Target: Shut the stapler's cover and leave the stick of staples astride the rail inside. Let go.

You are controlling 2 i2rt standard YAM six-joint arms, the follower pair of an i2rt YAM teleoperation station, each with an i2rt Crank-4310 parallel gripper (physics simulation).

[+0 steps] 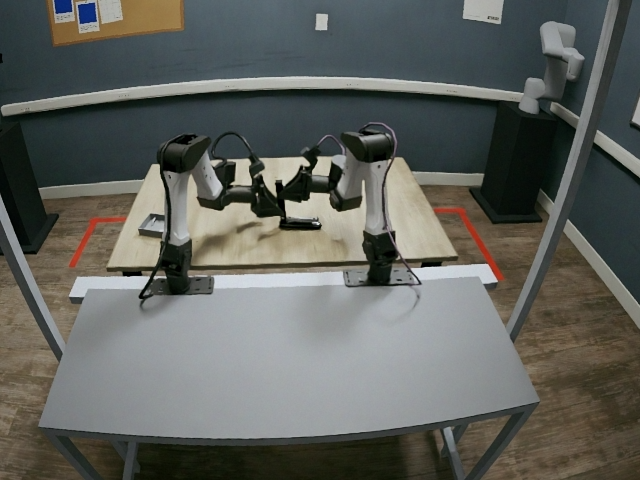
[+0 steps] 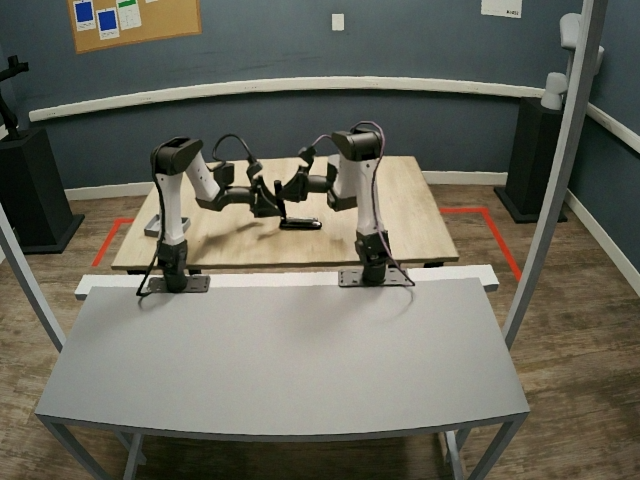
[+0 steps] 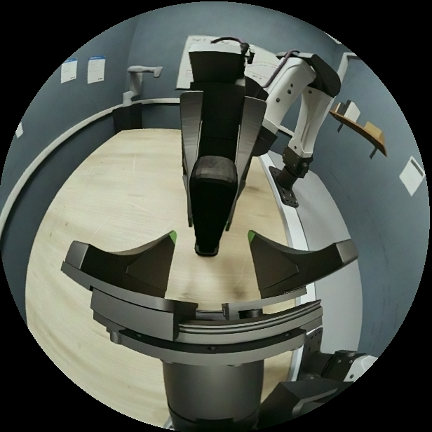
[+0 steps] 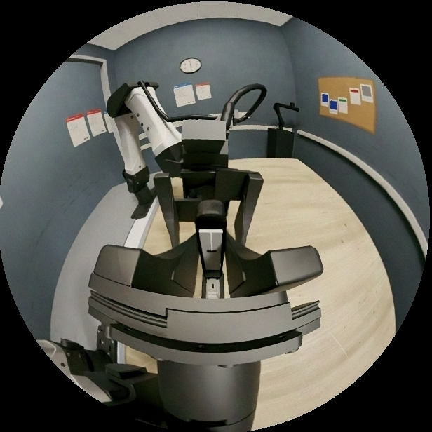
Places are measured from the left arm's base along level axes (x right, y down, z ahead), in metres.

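Pixels of known places: left gripper, fingertip midpoint: (image 1: 282, 209) (image 2: 282, 209); right gripper, fingertip midpoint: (image 1: 276, 194) (image 2: 275, 195); left arm's base at its link origin: (image 1: 180, 288) (image 2: 178, 286); right arm's base at its link origin: (image 1: 378, 278) (image 2: 373, 279).
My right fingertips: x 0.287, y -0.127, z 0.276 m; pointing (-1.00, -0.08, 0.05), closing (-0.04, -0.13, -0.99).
Observation:
Ahead of a thing's pixels: the offset from my right fingertips to its middle. "spot": to the spot under its first point. Level surfaces: height alone.
The black stapler lies on the wooden table; its base @(spot: dx +0.081, dy +0.099, dz -0.034 m) (image 1: 302, 226) (image 2: 302, 226) (image 4: 213, 291) is flat and its cover @(spot: dx +0.010, dy -0.041, dz -0.009 m) (image 1: 279, 184) (image 2: 278, 187) (image 3: 215, 200) (image 4: 210, 209) stands upright. A pale metallic strip shows along the base; whether it includes the stick of staples, I cannot tell. My right gripper (image 1: 284, 197) (image 2: 282, 197) (image 4: 211, 232) has its fingers close on both sides of the cover and looks shut on it. My left gripper (image 1: 282, 212) (image 2: 281, 213) (image 3: 211, 231) is open and empty, its wide-apart fingertips low on either side of the cover, with gaps.
A small grey tray @(dx -0.384, dy +0.098, dz +0.000 m) (image 1: 149, 231) (image 2: 150, 230) stands on the table @(dy +0.112 m) (image 1: 232, 258) (image 2: 232, 258) at the left, partly behind the left arm. The two grippers face each other closely above the stapler.

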